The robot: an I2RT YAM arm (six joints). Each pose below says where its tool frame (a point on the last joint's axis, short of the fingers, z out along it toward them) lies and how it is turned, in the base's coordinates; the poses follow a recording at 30 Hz.
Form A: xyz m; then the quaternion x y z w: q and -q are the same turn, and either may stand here.
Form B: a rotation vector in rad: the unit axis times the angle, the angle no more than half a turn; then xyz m. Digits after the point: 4 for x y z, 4 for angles.
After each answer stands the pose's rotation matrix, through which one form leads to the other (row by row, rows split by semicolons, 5 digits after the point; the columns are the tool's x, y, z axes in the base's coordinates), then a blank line. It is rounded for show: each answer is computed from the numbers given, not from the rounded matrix.
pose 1, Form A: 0.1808 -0.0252 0.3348 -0.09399 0.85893 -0.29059 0.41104
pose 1, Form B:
-0.2366 2.1618 -0.7314 0.1808 -0.0252 0.3348
-0.64442 0.07743 0.76074; -0.40035 0.81345 -0.42193; -0.65149 -0.57647 -0.49320

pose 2, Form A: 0.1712 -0.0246 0.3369 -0.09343 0.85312 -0.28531 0.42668
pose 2, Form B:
-0.2335 2.1318 -0.7129 0.1712 -0.0246 0.3369
-0.61843 0.08406 0.78133; -0.40289 0.81974 -0.40708; -0.67471 -0.56654 -0.47309

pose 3, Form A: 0.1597 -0.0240 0.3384 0.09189 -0.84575 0.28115 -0.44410
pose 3, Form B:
-0.2278 2.0967 -0.6970 0.1597 -0.0240 0.3384
-0.58867 0.09428 0.80286; -0.40515 0.82502 -0.39395; -0.69952 -0.55718 -0.44746

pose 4, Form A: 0.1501 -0.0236 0.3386 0.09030 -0.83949 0.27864 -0.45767
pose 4, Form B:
-0.2225 2.0686 -0.6866 0.1501 -0.0236 0.3386
-0.56477 0.10344 0.81874; -0.40666 0.82841 -0.38518; -0.71810 -0.55049 -0.42580

